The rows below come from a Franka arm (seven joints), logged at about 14 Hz.
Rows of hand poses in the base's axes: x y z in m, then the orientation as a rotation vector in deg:
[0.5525 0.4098 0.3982 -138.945 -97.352 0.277]
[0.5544 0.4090 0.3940 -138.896 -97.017 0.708]
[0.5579 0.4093 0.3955 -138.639 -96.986 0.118]
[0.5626 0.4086 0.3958 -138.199 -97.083 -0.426]
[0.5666 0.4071 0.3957 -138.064 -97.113 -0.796]
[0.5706 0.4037 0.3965 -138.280 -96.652 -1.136]
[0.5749 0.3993 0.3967 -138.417 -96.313 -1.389]
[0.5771 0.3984 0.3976 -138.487 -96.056 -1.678]
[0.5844 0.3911 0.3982 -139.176 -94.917 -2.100]
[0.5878 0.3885 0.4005 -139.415 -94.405 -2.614]
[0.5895 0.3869 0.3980 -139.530 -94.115 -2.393]
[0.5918 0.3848 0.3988 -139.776 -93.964 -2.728]
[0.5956 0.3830 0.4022 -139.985 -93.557 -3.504]
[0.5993 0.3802 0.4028 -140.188 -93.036 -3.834]
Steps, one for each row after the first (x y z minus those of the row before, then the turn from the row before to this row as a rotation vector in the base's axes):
[0.0019 -0.0008 -0.0042 0.014 0.382 -0.139]
[0.0035 0.0003 0.0015 0.419 -0.199 0.044]
[0.0047 -0.0007 0.0003 0.471 -0.142 0.188]
[0.0040 -0.0015 -0.0001 0.222 -0.156 0.045]
[0.0040 -0.0034 0.0008 0.184 -0.110 -0.359]
[0.0043 -0.0044 0.0002 0.151 -0.074 -0.256]
[0.0022 -0.0009 0.0009 0.174 -0.096 -0.188]
[0.0073 -0.0073 0.0006 0.179 -0.113 -0.922]
[0.0034 -0.0026 0.0023 0.247 -0.206 -0.410]
[0.0017 -0.0016 -0.0025 -0.034 0.181 -0.189]
[0.0023 -0.0021 0.0008 0.014 -0.239 -0.202]
[0.0038 -0.0018 0.0034 0.312 -0.384 -0.358]
[0.0037 -0.0028 0.0006 0.204 -0.088 -0.388]

